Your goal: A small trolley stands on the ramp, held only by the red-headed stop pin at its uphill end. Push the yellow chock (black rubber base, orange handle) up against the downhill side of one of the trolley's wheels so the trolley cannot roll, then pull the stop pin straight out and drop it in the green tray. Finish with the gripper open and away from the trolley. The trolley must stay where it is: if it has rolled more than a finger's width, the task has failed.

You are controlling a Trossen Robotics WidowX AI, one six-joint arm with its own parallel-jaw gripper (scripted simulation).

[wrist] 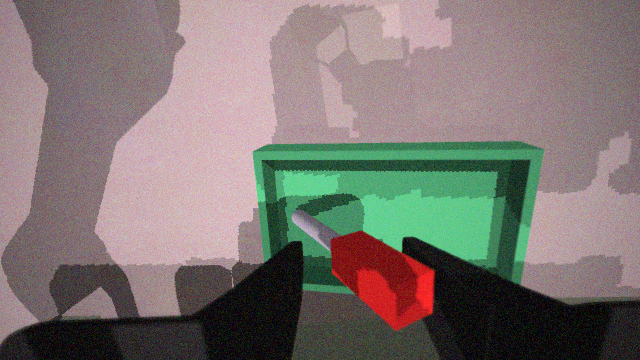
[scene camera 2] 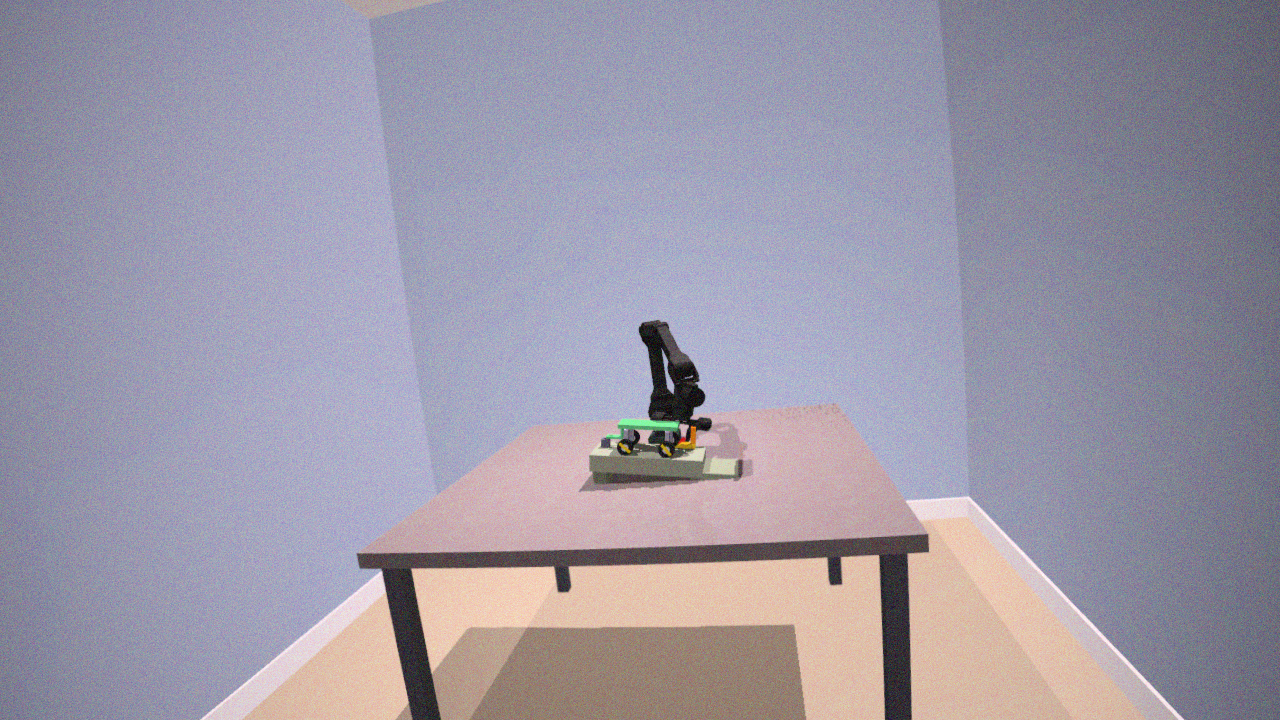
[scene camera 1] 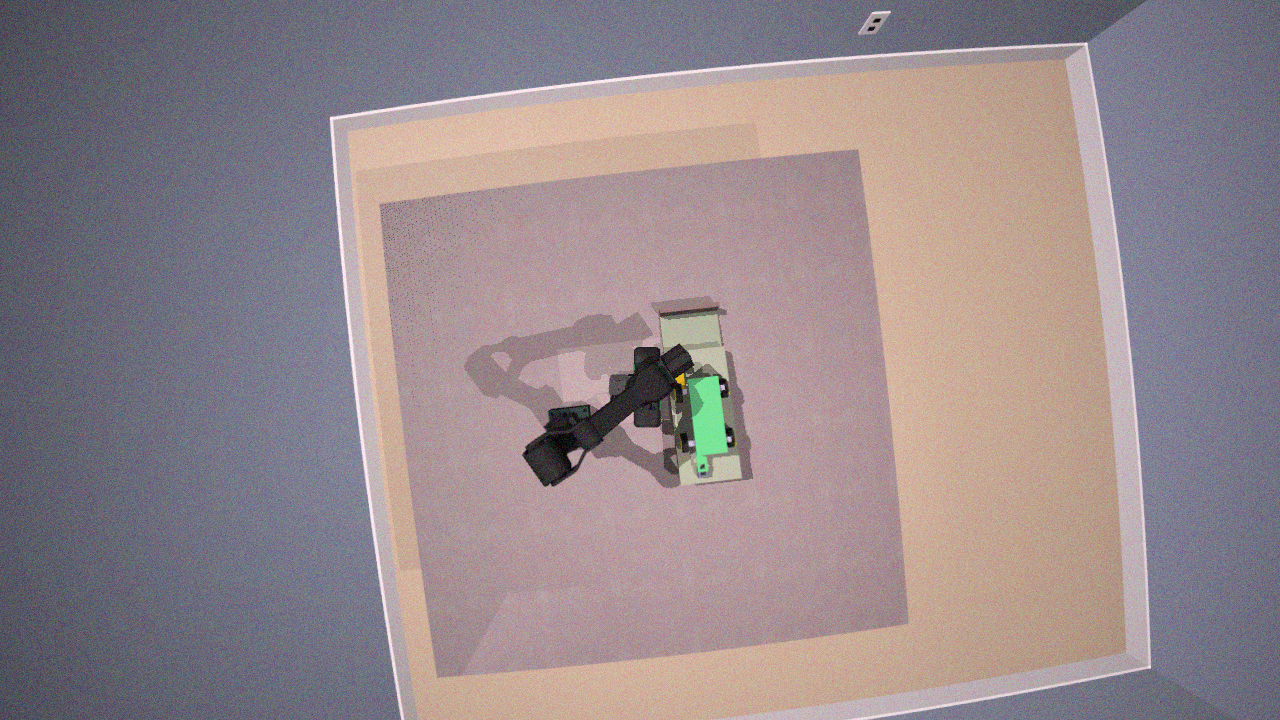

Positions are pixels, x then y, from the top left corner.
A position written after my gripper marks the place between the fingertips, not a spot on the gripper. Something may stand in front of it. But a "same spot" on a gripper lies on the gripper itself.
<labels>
my gripper: wrist 352, 250; scene camera 2; scene camera 1
trolley: scene camera 2; scene camera 1; not seen in the wrist view (out of frame)
same spot on trolley: (scene camera 2: 666, 449) = (scene camera 1: 728, 387)
same spot on my gripper: (scene camera 1: 650, 415) = (scene camera 2: 660, 414)
</labels>
